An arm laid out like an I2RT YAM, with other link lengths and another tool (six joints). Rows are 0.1 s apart.
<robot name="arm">
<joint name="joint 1" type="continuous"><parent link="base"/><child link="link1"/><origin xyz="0 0 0.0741" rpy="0 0 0"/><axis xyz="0 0 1"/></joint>
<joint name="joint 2" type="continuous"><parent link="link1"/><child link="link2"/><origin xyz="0.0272 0.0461 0.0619" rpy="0 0 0"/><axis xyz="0 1 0"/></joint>
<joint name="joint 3" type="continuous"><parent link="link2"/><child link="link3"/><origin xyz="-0.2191 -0.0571 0" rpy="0 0 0"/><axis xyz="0 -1 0"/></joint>
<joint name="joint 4" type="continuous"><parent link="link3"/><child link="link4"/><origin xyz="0.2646 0.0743 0.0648" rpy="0 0 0"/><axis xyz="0 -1 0"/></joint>
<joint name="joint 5" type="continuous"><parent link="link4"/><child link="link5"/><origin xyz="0.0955 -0.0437 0.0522" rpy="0 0 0"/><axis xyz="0 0 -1"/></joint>
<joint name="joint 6" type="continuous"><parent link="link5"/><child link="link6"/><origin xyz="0.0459 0 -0.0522" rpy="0 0 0"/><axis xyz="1 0 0"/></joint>
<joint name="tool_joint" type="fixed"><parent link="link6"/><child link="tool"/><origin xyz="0.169 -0.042 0" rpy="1.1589 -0.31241 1.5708"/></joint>
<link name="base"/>
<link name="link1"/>
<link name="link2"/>
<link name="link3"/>
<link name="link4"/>
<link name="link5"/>
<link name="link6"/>
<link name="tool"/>
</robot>
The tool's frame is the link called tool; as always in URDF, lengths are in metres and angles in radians. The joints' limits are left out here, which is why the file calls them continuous.
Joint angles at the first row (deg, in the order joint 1, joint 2, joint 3, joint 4, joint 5, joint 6):
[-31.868 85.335 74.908 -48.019 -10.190 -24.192]
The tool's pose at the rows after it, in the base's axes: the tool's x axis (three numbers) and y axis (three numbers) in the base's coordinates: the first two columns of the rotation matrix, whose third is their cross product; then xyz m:
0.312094, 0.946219, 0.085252, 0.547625, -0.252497, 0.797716, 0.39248, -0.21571, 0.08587
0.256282, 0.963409, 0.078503, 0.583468, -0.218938, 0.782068, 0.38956, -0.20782, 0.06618
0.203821, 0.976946, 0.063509, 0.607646, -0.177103, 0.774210, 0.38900, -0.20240, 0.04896
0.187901, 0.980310, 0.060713, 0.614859, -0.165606, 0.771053, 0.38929, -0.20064, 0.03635
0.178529, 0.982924, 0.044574, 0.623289, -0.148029, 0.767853, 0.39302, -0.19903, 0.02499
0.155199, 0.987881, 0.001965, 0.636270, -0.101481, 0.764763, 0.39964, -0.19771, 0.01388
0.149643, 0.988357, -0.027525, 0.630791, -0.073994, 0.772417, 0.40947, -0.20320, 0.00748
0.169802, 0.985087, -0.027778, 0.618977, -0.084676, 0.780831, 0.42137, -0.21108, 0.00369
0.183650, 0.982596, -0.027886, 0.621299, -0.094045, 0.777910, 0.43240, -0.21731, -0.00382
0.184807, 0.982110, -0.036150, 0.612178, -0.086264, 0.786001, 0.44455, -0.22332, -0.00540
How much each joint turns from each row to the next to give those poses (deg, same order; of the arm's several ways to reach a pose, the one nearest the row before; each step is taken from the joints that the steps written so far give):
[0.096 0.171 -3.388 0.114 -0.617 -3.220]
[0.091 0.431 -2.813 1.215 -0.859 -3.435]
[0.264 0.512 -2.739 2.120 -0.289 -3.148]
[0.107 0.677 -1.866 2.133 -0.124 -0.893]
[0.951 1.294 -1.139 2.414 1.056 -0.069]
[1.668 1.665 -0.997 3.042 2.315 -0.753]
[0.610 2.173 0.062 3.302 1.342 -0.331]
[0.046 3.219 2.096 2.001 0.325 1.183]
[0.261 4.086 3.015 0.928 0.564 0.926]
[0.178 2.739 2.264 1.354 0.306 0.095]

